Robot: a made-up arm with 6 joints.
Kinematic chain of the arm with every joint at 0, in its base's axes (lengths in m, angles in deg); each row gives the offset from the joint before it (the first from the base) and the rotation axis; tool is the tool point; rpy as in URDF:
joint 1: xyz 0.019 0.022 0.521 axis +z
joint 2: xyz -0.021 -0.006 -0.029 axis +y
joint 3: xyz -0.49 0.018 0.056 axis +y
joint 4: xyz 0.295 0.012 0.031 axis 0.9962 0 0.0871
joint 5: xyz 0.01 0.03 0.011 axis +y
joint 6: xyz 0.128 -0.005 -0.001 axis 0.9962 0 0.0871
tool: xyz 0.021 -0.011 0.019 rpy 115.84 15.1 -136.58
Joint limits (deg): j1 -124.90..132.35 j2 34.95..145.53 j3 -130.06..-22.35 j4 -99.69..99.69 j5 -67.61..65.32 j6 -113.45..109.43
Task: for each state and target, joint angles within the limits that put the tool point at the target. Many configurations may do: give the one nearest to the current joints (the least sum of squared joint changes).
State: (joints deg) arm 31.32 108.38 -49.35 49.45 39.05 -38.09
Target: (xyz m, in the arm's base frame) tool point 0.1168 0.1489 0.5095
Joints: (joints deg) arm 29.21 118.32 -22.35 7.07 60.19 -32.57
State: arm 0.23 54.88 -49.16 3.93 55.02 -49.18
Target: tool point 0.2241 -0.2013 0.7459
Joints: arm -52.70 80.91 -55.18 -14.08 51.33 -45.81
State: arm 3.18 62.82 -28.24 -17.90 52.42 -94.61
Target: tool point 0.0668 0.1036 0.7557
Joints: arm 15.45 46.68 -38.53 -0.63 55.07 -96.14
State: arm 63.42 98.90 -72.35 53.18 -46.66 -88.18
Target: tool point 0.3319 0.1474 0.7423
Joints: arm 36.13 85.75 -31.72 69.72 -52.77 -86.02
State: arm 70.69 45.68 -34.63 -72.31 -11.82 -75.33
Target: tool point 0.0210 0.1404 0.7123
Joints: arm 64.16 46.72 -22.84 -75.16 -1.41 -76.42
